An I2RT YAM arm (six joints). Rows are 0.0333 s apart.
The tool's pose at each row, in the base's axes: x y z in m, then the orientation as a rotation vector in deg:
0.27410 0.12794 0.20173 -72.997 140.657 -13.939
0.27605 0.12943 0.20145 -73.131 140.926 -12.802
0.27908 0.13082 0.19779 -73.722 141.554 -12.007
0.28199 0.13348 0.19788 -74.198 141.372 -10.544
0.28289 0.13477 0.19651 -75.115 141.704 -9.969
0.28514 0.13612 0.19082 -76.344 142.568 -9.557
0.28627 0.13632 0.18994 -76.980 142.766 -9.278
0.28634 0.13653 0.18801 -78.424 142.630 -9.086
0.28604 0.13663 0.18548 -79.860 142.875 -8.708
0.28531 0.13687 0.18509 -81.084 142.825 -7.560
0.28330 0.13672 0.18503 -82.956 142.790 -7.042
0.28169 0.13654 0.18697 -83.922 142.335 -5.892
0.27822 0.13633 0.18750 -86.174 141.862 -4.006
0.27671 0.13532 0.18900 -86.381 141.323 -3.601
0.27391 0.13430 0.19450 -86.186 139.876 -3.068
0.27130 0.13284 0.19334 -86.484 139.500 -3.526
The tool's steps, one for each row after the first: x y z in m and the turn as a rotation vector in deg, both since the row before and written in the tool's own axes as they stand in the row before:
-0.00218 -0.00052 0.00105 -0.815 -0.180 0.134
-0.00185 -0.00039 0.00458 -0.905 0.385 -0.116
-0.00373 -0.00071 0.00107 -0.930 -0.549 -0.169
-0.00119 0.00042 0.00166 -0.757 0.344 -0.424
-0.00094 0.00049 0.00618 -0.973 0.938 -0.492
-0.00056 -0.00056 0.00121 -0.439 0.265 -0.315
0.00020 0.00053 0.00186 -0.501 0.306 -0.924
0.00058 0.00089 0.00232 -0.766 0.544 -0.785
0.00023 0.00081 0.00017 -1.021 -0.038 -0.659
0.00112 0.00160 -0.00051 -0.873 0.456 -1.108
0.00057 0.00088 -0.00230 -0.772 -0.422 -0.625
0.00168 0.00275 -0.00141 -1.610 -0.201 -1.338
0.00128 0.00059 -0.00189 -0.072 -0.475 -0.269
0.00107 0.00105 -0.00607 0.368 -1.361 -0.330
0.00263 0.00180 0.00030 0.317 0.007 -0.349

